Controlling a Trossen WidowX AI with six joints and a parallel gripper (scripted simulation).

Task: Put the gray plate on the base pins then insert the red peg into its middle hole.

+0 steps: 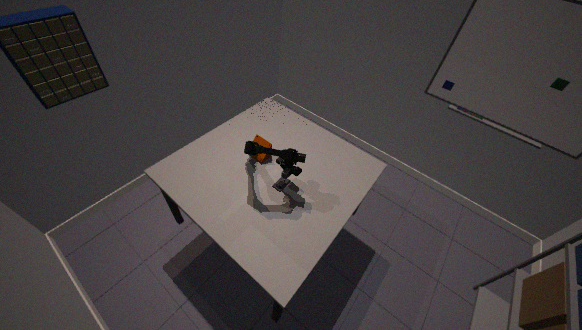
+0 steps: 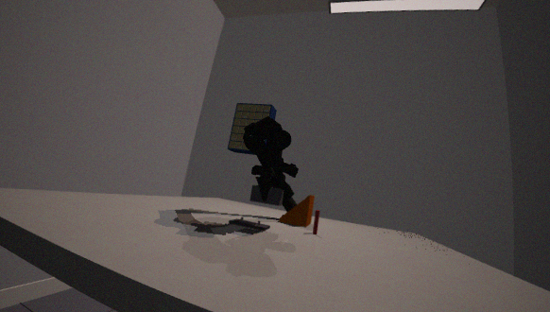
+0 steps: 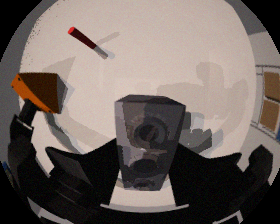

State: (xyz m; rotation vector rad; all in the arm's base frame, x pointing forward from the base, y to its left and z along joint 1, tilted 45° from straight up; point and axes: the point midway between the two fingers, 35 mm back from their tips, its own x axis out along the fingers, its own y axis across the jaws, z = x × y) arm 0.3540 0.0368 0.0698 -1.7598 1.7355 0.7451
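The red peg is 15 cm to the left of my gripper tip, 12 cm behind it and 5 cm below it. Round my gripper tip: dark block 3 cm above.
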